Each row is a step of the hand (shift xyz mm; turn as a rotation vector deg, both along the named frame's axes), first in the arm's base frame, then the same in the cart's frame.
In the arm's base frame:
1: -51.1 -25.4 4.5 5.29 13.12 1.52
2: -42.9 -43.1 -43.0 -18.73 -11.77 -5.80
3: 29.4 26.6 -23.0 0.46 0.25 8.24
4: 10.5 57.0 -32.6 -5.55 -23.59 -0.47
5: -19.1 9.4 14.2 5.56 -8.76 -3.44
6: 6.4 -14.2 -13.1 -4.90 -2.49 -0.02
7: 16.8 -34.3 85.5 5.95 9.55 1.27
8: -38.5 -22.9 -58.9 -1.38 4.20 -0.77
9: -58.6 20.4 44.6 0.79 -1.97 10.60
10: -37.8 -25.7 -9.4 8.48 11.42 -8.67
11: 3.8 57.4 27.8 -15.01 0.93 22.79
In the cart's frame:
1: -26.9 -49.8 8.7 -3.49 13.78 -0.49
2: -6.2 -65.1 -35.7 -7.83 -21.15 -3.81
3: 10.1 35.7 -27.0 -0.43 1.50 8.11
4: -22.2 47.6 -40.8 9.30 -22.17 3.07
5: -22.0 -1.9 12.8 9.87 -4.16 -2.16
6: 14.5 -9.2 -10.9 -2.51 -4.87 0.40
7: 26.8 -6.8 89.5 -0.85 11.29 -0.21
8: -13.1 -48.3 -54.5 -3.50 2.45 -1.37
9: -62.8 -12.6 41.7 0.95 0.22 10.77
10: -14.8 -43.9 -5.1 0.89 13.03 -10.34
11: -32.6 51.6 19.0 -14.48 -5.23 22.55

